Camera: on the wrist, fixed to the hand. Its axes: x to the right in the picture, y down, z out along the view.
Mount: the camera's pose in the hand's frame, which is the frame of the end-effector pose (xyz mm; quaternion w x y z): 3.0 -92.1 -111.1 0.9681 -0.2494 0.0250 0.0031
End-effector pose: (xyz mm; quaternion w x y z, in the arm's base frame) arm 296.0 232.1 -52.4 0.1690 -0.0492 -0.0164 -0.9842
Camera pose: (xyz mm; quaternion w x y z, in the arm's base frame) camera 252.3 312.5 -164.0 0.1548 -0.0652 0.2340 -0.9576
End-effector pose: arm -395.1 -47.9 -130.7 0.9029 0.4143 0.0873 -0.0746
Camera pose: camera -421.9 -23.0 -270.3 0.9754 0.1780 0.1244 -0.0373
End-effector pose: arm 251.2 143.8 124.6 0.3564 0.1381 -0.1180 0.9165
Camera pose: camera 293.5 246.8 32.7 0.3796 0.0215 -0.3343 0.8624
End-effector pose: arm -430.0 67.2 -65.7 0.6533 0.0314 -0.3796 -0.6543
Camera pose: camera -447.3 0.9 -192.7 0.6518 -0.1174 -0.1881 -0.7253
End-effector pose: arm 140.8 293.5 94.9 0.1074 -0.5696 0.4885 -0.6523
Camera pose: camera 84.0 394.6 180.8 0.0483 0.5603 -0.6400 0.5235
